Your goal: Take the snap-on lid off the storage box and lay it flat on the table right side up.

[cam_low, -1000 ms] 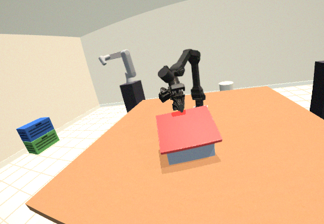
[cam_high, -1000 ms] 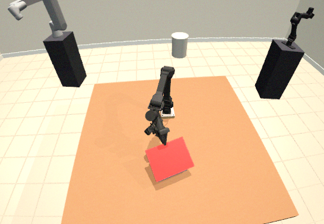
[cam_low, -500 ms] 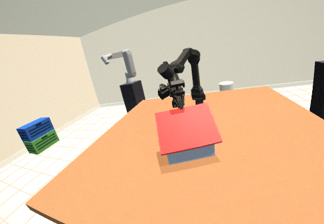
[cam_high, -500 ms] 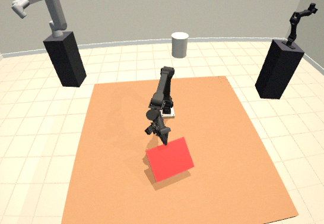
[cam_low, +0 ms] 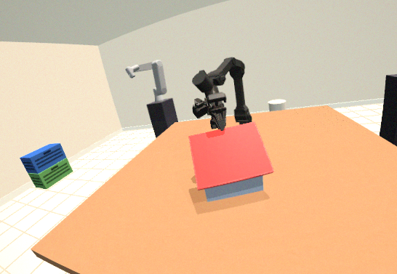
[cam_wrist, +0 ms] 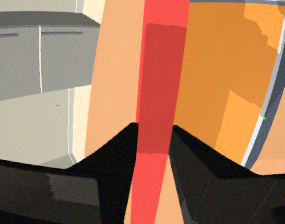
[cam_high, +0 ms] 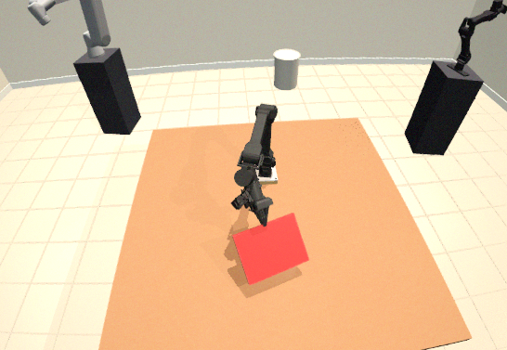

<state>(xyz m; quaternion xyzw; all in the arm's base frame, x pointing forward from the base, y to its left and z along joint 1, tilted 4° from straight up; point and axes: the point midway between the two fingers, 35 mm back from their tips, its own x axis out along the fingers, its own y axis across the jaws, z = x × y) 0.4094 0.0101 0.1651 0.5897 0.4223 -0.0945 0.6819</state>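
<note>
Right now my gripper tip is 6 cm short of the red lid, 3 cm to the right of it and 5 cm above it. The rest, counted from my gripper tip: grey-blue storage box: 3 cm ahead, 1 cm to the left, 14 cm below.
</note>
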